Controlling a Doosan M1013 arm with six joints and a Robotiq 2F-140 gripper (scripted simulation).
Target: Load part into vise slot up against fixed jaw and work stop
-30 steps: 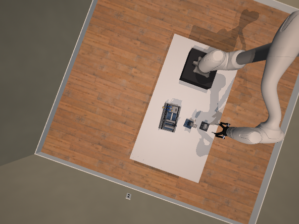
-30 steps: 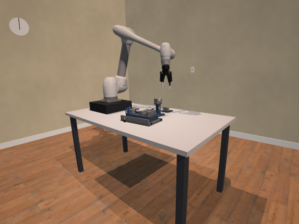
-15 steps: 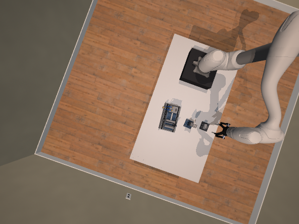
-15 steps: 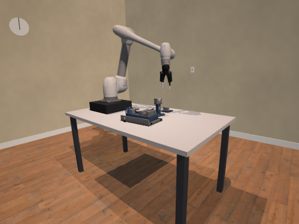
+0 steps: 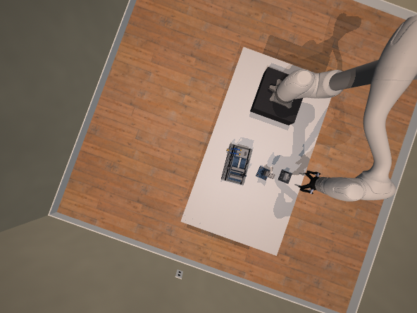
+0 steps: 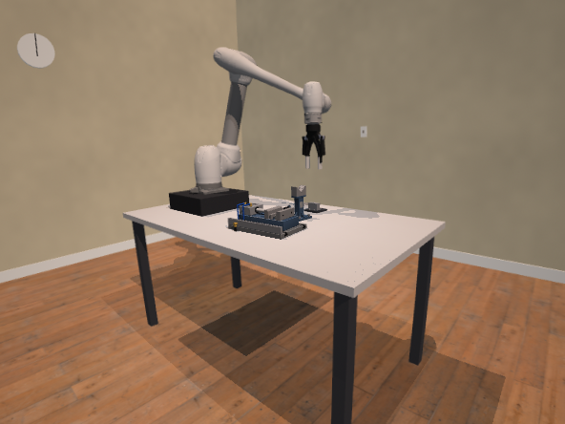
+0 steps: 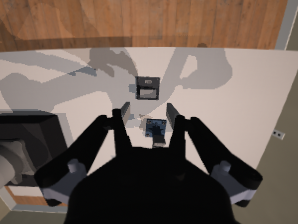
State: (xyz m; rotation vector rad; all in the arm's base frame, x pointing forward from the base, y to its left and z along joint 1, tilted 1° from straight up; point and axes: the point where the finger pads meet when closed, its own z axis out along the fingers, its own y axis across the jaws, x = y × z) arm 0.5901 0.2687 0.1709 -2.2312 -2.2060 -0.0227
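Now: hand 230 mm above the part and 10 mm to the right of it. From my hand the other things lie so: vise base: 390 mm to the right, 220 mm below, 50 mm ahead.
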